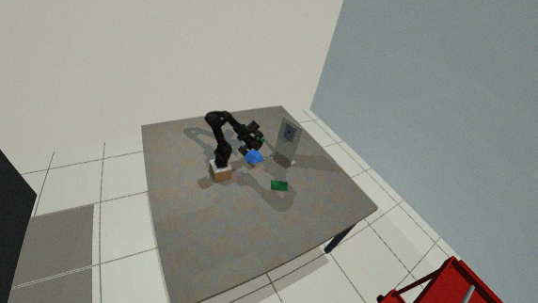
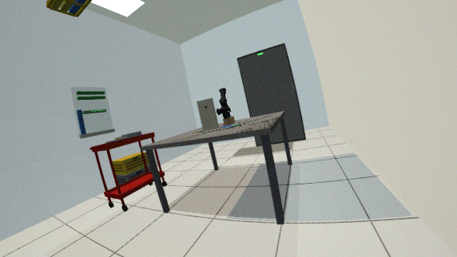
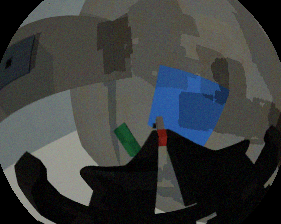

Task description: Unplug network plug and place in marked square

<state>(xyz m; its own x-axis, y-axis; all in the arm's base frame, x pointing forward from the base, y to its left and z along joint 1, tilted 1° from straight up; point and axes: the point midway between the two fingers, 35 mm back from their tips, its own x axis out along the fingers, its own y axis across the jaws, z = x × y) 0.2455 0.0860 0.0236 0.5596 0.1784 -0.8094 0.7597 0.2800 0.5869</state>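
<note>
My gripper tip is now 1 cm past the blue marked square and 8 cm above it. From my gripper tip the other things lie so: red plug (right at my gripper tip); then upright grey panel (19 cm ahead, 8 cm to the right, 7 cm above).
</note>
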